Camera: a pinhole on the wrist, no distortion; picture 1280 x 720 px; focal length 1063.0 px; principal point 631.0 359.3 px. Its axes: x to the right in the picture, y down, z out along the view. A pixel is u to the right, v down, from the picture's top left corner.
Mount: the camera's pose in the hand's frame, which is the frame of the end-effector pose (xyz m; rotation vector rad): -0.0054 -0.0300 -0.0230 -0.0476 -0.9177 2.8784
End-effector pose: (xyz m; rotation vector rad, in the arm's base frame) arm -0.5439 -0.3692 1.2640 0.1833 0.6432 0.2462
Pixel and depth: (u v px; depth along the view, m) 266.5 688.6 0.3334
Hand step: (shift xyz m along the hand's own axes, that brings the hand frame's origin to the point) 0.0751 -0.3193 0.1885
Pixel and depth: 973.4 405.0 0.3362
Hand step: -0.1367 -0.2215 0.2436
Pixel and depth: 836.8 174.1 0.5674
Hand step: -0.1417 -0.2625 0.4977
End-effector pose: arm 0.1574 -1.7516 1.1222 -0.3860 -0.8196 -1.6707
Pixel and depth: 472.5 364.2 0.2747
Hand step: 0.0169 -0.1940 0.2001
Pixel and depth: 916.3 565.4 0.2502
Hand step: -0.0937 -0.2047 0.1535
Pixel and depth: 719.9 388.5 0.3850
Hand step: -0.0640 -0.2558 0.2851
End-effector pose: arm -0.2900 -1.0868 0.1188 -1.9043 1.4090 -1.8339
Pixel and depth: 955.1 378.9 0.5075
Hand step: -0.1936 -0.3101 0.3865
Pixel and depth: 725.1 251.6 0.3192
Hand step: -0.0512 -0.1838 0.2563
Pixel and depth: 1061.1 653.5 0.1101
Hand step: -0.0601 -0.1124 0.0495
